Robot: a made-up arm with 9 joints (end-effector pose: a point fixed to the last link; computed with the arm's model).
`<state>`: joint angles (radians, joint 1 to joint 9).
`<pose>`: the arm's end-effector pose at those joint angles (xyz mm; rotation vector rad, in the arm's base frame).
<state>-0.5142 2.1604 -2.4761 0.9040 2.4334 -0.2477 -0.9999 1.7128 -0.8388</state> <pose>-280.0 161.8 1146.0 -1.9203 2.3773 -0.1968</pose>
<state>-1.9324 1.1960 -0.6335 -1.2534 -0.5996 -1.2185 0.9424 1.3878 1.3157</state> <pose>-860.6 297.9 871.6 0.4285 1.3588 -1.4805</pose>
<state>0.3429 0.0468 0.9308 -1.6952 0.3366 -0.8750 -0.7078 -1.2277 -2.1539</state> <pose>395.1 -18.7 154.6 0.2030 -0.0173 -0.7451</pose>
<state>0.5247 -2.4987 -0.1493 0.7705 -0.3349 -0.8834 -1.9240 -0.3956 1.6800</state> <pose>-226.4 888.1 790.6 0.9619 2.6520 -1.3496</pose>
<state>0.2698 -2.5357 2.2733 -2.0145 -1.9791 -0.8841 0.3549 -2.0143 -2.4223</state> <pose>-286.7 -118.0 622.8 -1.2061 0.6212 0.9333</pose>
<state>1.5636 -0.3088 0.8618 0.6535 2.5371 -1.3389 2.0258 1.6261 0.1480</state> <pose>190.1 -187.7 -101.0 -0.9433 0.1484 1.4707</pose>
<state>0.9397 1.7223 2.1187 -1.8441 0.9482 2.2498 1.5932 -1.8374 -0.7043</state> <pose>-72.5 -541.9 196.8 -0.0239 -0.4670 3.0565</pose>
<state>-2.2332 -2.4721 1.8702 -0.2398 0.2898 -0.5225 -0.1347 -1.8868 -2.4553</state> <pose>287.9 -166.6 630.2 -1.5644 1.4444 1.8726</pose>
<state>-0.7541 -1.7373 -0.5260 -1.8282 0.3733 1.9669 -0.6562 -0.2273 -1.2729</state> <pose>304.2 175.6 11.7 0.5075 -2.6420 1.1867</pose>
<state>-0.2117 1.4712 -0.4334 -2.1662 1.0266 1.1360 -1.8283 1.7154 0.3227</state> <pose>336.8 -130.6 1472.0 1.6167 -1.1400 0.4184</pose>
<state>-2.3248 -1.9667 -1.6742 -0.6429 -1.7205 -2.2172 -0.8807 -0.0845 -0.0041</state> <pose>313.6 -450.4 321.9 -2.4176 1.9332 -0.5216</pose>
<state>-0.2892 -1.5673 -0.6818 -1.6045 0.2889 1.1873 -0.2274 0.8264 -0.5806</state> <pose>325.3 388.0 -424.5 0.6098 1.4118 -1.7547</pose>
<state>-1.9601 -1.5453 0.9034 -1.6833 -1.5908 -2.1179 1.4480 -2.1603 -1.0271</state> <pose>-93.7 -184.9 696.0 0.9596 -2.1719 1.3726</pose>
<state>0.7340 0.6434 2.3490 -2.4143 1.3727 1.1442 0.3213 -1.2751 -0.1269</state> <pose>-351.7 34.3 387.5 1.2172 -0.4212 0.7729</pose>
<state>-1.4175 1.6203 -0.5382 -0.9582 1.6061 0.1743 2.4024 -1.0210 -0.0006</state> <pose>-283.3 -555.4 835.2 -1.4521 0.2706 0.6295</pose>
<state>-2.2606 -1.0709 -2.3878 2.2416 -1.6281 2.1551 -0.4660 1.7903 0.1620</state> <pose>135.0 194.8 342.3 2.8990 -1.0806 -0.4479</pose>
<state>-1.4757 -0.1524 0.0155 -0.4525 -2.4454 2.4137 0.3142 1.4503 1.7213</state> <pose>1.8 -674.7 201.0 -0.8096 -1.0295 -0.4288</pose>
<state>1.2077 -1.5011 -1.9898 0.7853 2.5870 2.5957 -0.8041 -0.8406 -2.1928</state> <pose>-333.1 -150.8 111.1 -1.0865 0.5669 -2.3665</pose>
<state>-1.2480 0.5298 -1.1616 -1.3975 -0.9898 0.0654 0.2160 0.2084 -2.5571</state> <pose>-545.2 -365.5 669.5 1.5344 -1.0084 -0.4982</pose>
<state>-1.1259 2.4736 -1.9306 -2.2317 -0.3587 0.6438 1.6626 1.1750 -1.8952</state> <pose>404.7 588.8 1138.9 -0.9489 -0.3523 0.9396</pose>
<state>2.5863 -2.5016 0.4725 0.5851 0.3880 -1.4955 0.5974 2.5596 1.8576</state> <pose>9.5 -59.7 276.4 1.0449 -0.5209 -0.1113</pose>
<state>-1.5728 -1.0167 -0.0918 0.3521 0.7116 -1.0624 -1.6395 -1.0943 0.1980</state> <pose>157.0 41.9 -396.2 -0.9532 -0.7634 2.2459</pose>
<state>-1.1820 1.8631 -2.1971 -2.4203 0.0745 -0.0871 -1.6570 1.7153 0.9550</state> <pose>225.3 288.2 1051.4 -0.8459 -0.6415 0.3266</pose>
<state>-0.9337 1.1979 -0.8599 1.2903 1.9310 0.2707 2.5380 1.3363 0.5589</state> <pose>227.9 141.7 956.0 1.8503 1.3299 -1.8052</pose>
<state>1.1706 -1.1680 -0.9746 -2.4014 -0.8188 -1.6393 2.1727 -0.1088 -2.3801</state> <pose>177.2 -126.5 -272.0 -0.5693 2.7535 0.8116</pose>
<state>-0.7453 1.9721 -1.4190 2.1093 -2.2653 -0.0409 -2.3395 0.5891 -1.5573</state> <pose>0.5 129.4 1059.6 0.0514 1.9116 -1.2226</pose>
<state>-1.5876 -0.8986 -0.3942 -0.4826 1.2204 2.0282 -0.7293 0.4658 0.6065</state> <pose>-25.8 197.5 -366.8 -0.3291 -1.3046 2.3040</pose>
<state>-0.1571 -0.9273 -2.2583 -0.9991 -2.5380 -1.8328 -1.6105 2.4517 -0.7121</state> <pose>-186.9 -294.3 -134.3 -1.7191 -1.0599 -0.8942</pose>
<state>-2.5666 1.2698 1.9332 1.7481 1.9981 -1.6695 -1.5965 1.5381 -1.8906</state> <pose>43.5 205.6 657.3 0.9511 2.5324 -1.5483</pose>
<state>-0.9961 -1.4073 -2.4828 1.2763 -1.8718 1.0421 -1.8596 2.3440 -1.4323</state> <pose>-48.0 222.8 131.5 2.6050 -0.6480 0.1622</pose>
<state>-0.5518 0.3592 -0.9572 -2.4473 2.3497 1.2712 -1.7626 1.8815 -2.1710</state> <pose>-107.6 -929.1 515.9 1.1144 -0.7092 -0.6681</pose>
